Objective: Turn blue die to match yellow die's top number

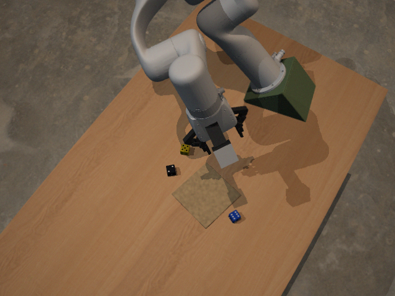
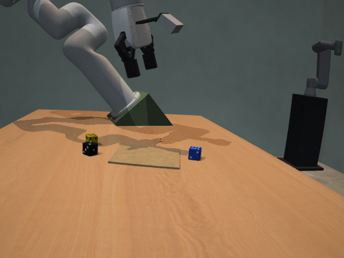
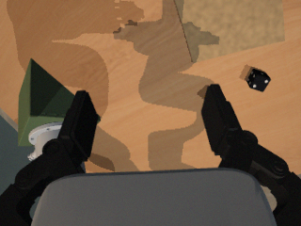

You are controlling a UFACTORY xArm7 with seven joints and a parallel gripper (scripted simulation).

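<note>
My hand is 170 mm above the yellow die, 110 mm to the left of it and 20 mm short of it. Also, from my hand: black die 170 mm below, 100 mm to the right, 100 mm ahead; then tan mat 180 mm below, 90 mm ahead, 20 mm to the left; then blue die 170 mm below, 120 mm to the left, 100 mm ahead.
</note>
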